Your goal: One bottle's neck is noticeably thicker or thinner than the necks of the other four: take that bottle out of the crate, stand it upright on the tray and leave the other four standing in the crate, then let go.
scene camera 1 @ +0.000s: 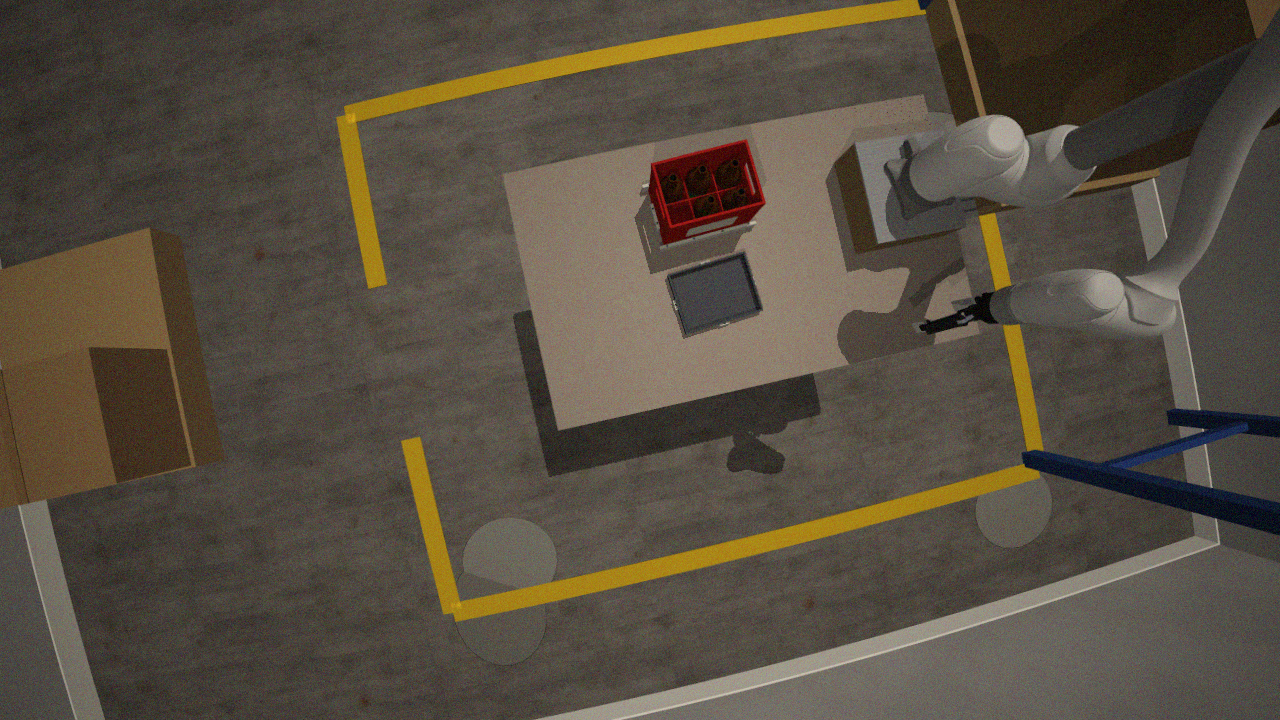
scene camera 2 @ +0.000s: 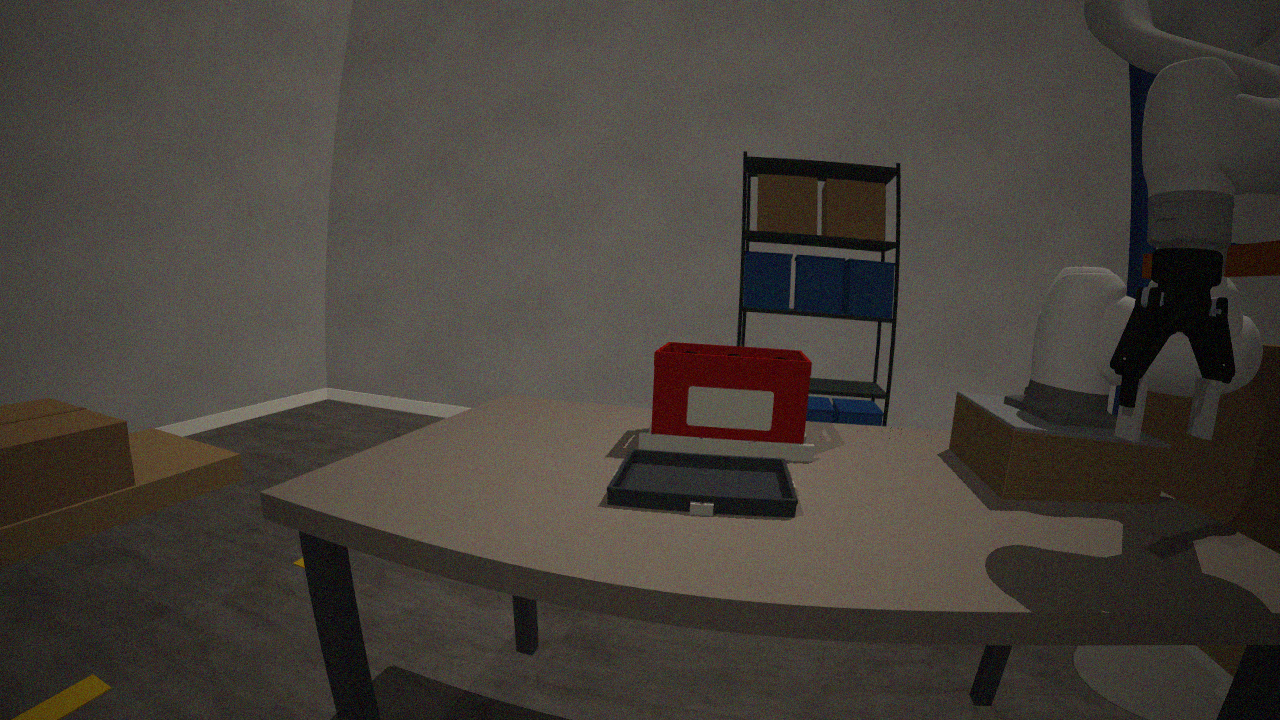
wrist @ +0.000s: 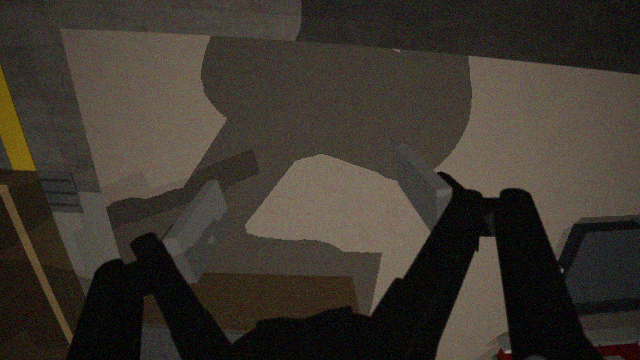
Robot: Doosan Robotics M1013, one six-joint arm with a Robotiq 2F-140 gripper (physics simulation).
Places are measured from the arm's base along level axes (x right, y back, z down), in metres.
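Pixels of known places: gripper, fingertip midpoint: (scene camera 1: 934, 316) (scene camera 2: 1164, 437) (wrist: 308, 181); arm's base, link origin: (scene camera 1: 918, 183) (scene camera 2: 1062, 415).
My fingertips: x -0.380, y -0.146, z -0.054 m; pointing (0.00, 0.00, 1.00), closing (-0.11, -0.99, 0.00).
For each thing: its middle in the pictures, then the offset to it from my fingertips. "spot": a spot on its surface instead. Level surfaces: height alone.
- red crate, body centre: (scene camera 2: 731, 397) (scene camera 1: 702, 196) dx +0.566, dy -0.480, dz +0.079 m
- dark tray, surface spot: (scene camera 2: 702, 479) (scene camera 1: 710, 285) spot: dx +0.320, dy -0.533, dz +0.161 m
- table, surface height: dz +0.166 m
A red crate (scene camera 1: 677, 231) (scene camera 2: 729, 368) (wrist: 620, 351) stands on the table. In scene view 1 five brown bottles stand in it: back left (scene camera 1: 672, 185), back middle (scene camera 1: 698, 179), back right (scene camera 1: 731, 171), front middle (scene camera 1: 706, 205) and front right (scene camera 1: 735, 197). The front left compartment looks empty. I cannot tell the neck widths apart at this size. The dark tray (scene camera 1: 714, 293) (scene camera 2: 702, 479) (wrist: 610, 265) lies in front of the crate, empty. My gripper (scene camera 1: 921, 327) (scene camera 2: 1166, 422) (wrist: 308, 181) is open and empty, pointing down above the table's right end, well away from crate and tray.
The table (scene camera 1: 581, 358) (scene camera 2: 447, 465) (wrist: 540, 125) carries the arm's wooden base block (scene camera 1: 857, 201) (scene camera 2: 1056, 465) (wrist: 275, 300) at its right end, near my gripper. White strips (scene camera 2: 725, 445) run along the crate's foot. A shelf rack (scene camera 2: 821, 166) stands behind the table.
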